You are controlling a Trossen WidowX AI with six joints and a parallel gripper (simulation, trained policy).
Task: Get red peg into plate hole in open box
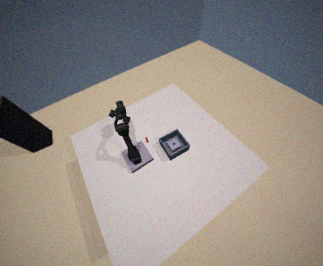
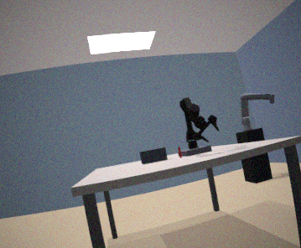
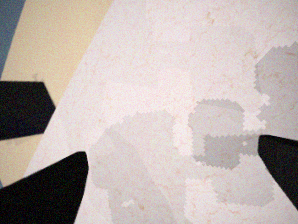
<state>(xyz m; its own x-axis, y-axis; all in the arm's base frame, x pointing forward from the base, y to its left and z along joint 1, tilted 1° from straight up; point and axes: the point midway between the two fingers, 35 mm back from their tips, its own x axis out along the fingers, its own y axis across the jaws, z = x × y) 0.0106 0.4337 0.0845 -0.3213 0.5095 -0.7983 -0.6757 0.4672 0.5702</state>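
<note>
Right now my gripper tip is 150 mm short of the red peg, 310 mm to the left of it and 60 mm above it. From my gripper tip the other things lie so: dark box 340 mm ahead, 480 mm to the right, 80 mm below.
</note>
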